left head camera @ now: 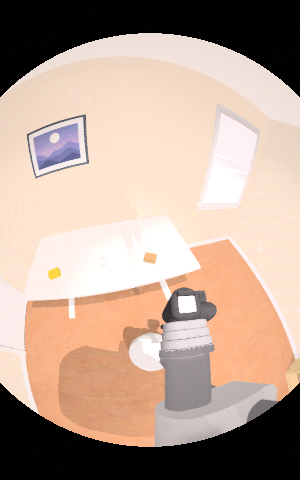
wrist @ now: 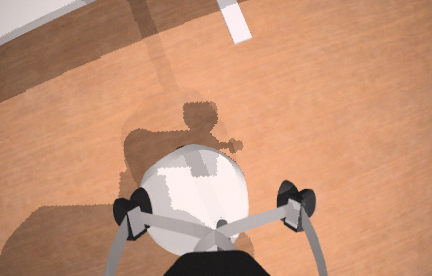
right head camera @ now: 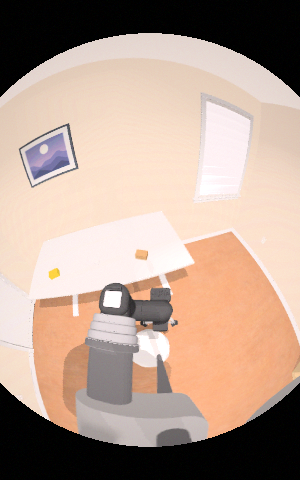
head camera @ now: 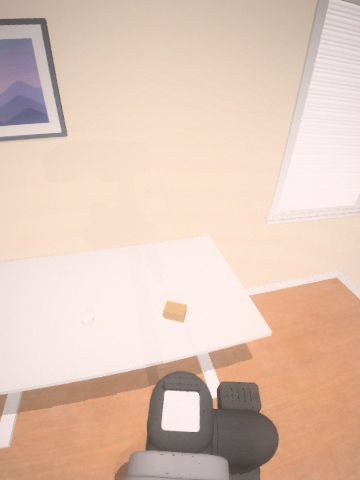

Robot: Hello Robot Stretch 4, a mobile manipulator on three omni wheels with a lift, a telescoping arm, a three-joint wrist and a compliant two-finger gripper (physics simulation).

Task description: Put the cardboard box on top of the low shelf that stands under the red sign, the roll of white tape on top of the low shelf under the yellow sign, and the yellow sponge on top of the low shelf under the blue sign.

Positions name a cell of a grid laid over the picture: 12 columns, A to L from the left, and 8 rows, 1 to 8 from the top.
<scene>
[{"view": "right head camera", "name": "framed mountain picture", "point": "C3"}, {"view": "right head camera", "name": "window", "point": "J3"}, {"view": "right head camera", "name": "white table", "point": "E5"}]
</scene>
